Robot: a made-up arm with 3 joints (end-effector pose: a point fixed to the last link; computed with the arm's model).
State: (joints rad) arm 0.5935 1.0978 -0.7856
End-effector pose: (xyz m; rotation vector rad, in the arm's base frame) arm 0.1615 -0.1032 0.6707 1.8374 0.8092 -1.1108
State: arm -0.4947 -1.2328 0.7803
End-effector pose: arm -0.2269 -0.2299 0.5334 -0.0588 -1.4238 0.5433
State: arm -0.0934 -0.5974 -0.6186
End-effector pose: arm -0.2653 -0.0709 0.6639 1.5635 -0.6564 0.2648
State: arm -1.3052 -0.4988 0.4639
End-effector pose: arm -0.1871 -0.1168 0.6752 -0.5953 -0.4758 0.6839
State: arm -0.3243 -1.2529 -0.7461
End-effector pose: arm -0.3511 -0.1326 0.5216 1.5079 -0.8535 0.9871
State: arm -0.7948 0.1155 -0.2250
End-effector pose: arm -0.0995 -0.0044 0.6759 0.3714 -0.1462 -0.0880
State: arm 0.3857 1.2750 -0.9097
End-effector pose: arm 0.2054 -0.0740 0.6340 1.6105 0.8264 -1.3461
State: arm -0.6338 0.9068 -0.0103
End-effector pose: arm 0.0614 -0.0360 0.6306 0.1077 0.3705 -0.6254
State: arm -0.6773 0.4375 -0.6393
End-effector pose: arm -0.0067 0.0303 0.6974 0.7837 -0.0149 -0.5053
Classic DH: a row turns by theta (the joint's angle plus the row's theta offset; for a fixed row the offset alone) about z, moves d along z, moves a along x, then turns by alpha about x. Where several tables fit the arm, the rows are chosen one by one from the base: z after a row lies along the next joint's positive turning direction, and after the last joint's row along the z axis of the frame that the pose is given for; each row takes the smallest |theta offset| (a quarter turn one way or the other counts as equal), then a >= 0, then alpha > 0; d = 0 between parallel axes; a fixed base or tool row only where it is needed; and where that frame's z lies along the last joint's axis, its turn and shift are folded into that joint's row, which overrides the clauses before.
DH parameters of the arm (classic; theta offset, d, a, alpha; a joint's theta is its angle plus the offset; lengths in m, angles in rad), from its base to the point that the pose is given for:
base (fixed): 1.5023 0.6018 -0.0824 1.7339
joint 1: 1.5088 -0.0349 -0.1339 1.6929
joint 2: -0.167 -0.0905 0.2649 1.5087
joint 3: 0.5753 0.1039 -0.0001 1.2458
tool (fixed): -1.5751 -0.1113 0 0

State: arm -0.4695 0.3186 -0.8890
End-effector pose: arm -0.0284 0.0156 0.7486 1.2667 -0.0594 -0.5107
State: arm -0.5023 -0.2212 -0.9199
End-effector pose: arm -0.1876 -0.0119 0.7402 1.4236 -0.2544 0.0147
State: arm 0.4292 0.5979 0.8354
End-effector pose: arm -0.0289 -0.1590 0.6180 0.4964 0.2505 -0.0856
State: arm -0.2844 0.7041 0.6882
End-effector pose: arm -0.0002 -0.1165 0.6573 -0.1007 0.3676 -0.1631
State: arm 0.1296 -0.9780 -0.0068
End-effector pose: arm -0.2691 -0.0809 0.5372 1.1402 -1.2245 0.2709
